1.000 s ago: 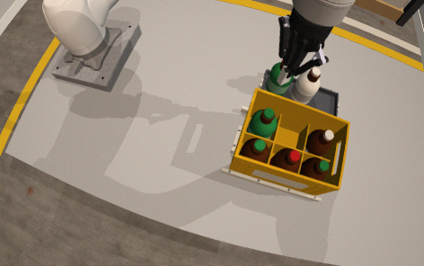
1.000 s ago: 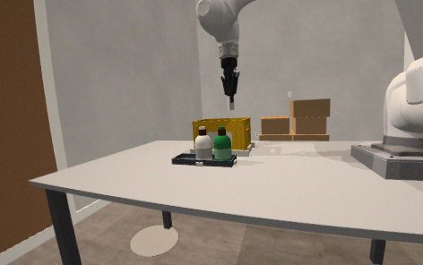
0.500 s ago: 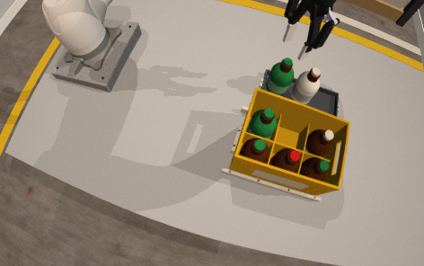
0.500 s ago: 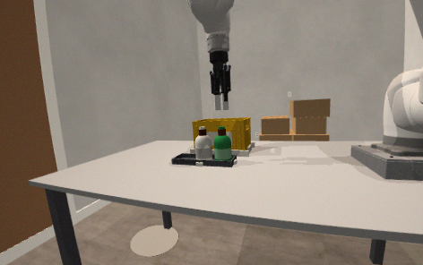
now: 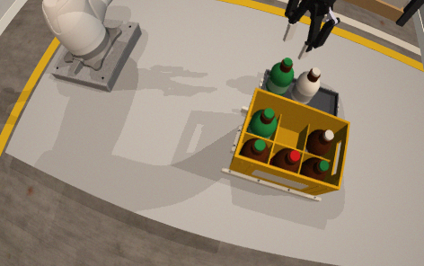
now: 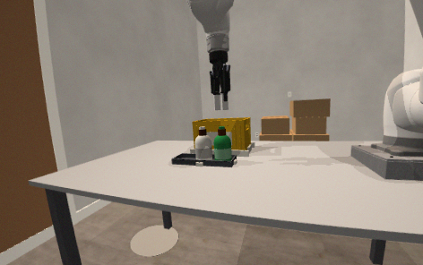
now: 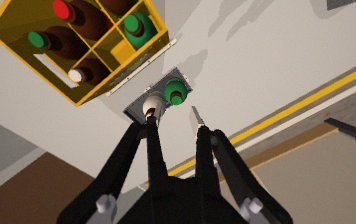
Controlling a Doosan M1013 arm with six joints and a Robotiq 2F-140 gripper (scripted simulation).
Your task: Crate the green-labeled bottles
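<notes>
The white-labeled bottle lies 90 mm ahead of my hand, 10 mm to the left of it and 170 mm below it. Also, from my hand: brown bottle 150 mm ahead, 170 mm to the right, 170 mm below; yellow crate 70 mm ahead, 220 mm to the right, 180 mm below; dark tray 90 mm ahead, 10 mm to the left, 250 mm below.
</notes>
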